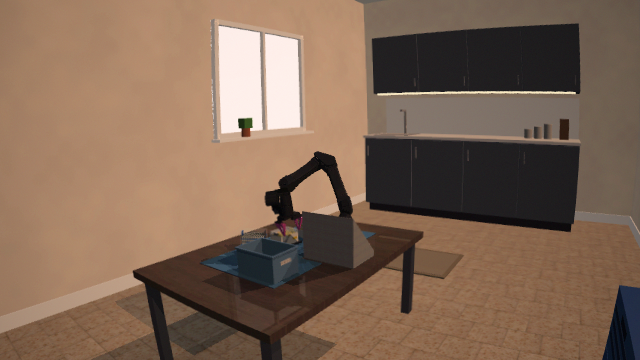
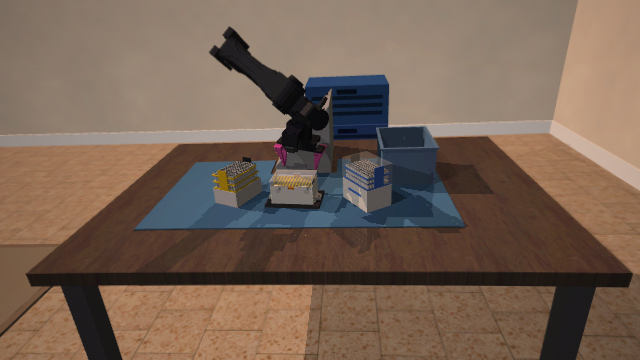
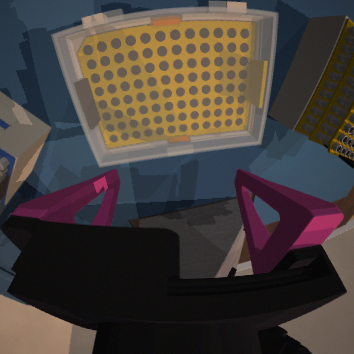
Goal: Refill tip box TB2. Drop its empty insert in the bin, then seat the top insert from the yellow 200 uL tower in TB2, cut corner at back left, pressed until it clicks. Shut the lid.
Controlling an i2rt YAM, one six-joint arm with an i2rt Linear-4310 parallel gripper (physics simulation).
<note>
My gripper is open, with nothing in its grasp. Also in view: a blue and white tip tower. I also see a tip box TB2.
</note>
